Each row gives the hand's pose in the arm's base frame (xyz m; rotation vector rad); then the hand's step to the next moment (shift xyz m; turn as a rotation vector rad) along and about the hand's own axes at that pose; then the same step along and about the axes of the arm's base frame.
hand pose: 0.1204 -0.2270 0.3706 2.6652 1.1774 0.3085
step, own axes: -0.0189 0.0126 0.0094 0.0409 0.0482 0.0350
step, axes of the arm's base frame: -0.0010 -0.0234 -0.0075 0.0703 -0.0050 -0.0159
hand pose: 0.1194 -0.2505 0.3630 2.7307 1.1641 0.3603
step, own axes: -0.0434 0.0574 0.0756 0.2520 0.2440 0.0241
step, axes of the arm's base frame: 0.0314 -0.0743 -0.0662 0.3435 0.0140 0.0736
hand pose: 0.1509 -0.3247 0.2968 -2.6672 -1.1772 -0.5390
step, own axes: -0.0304 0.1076 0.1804 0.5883 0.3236 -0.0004
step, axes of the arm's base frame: 0.1068 -0.0385 -0.1794 0.6053 0.1808 0.2275
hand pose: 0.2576 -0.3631 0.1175 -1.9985 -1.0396 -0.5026
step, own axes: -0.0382 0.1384 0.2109 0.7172 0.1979 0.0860
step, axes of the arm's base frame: 0.0865 0.1049 -0.2159 0.5764 0.3555 0.3199
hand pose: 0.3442 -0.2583 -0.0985 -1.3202 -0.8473 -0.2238
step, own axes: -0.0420 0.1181 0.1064 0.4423 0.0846 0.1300
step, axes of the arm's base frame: -0.0032 0.1164 -0.1161 0.3013 0.2789 0.2261
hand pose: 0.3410 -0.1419 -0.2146 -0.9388 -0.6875 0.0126
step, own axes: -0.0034 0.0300 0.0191 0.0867 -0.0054 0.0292
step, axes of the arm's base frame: -0.0048 0.0313 -0.0166 0.0509 0.0441 0.0622
